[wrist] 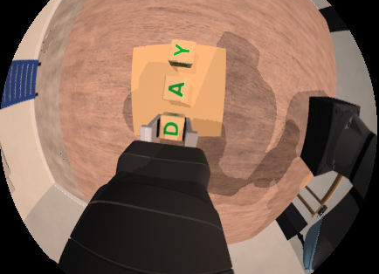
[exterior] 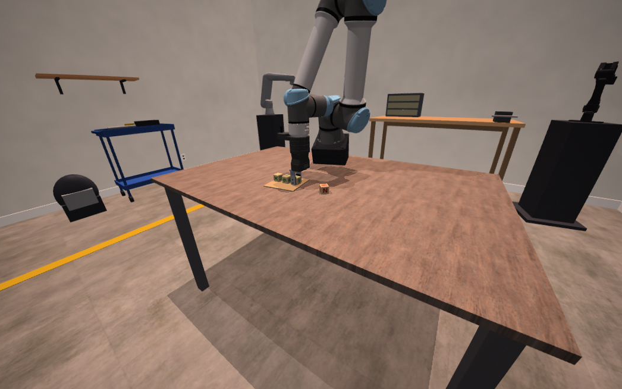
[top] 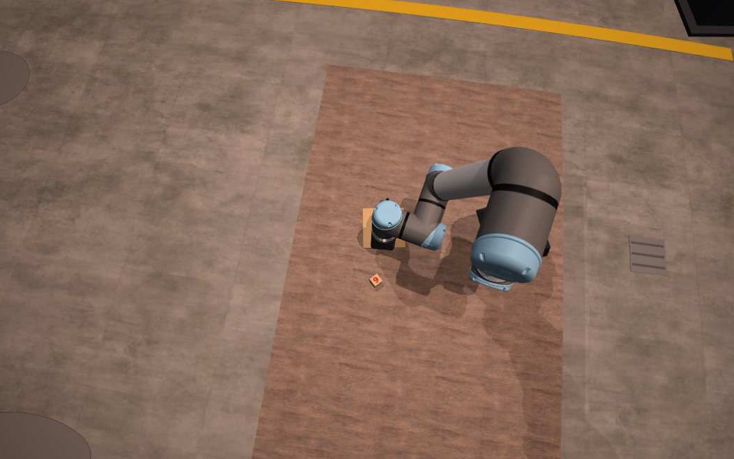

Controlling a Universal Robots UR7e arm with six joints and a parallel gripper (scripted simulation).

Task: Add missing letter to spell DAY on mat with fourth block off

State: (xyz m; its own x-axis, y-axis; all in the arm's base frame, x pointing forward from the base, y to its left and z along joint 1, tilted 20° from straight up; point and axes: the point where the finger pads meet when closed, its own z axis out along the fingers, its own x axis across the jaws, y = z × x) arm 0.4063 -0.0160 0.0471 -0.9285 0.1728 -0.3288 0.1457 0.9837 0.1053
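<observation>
Right now my hand is right at the D block. From my hand the other things lie so: mat 1 cm behind, 5 cm to the right, 2 cm below.
</observation>
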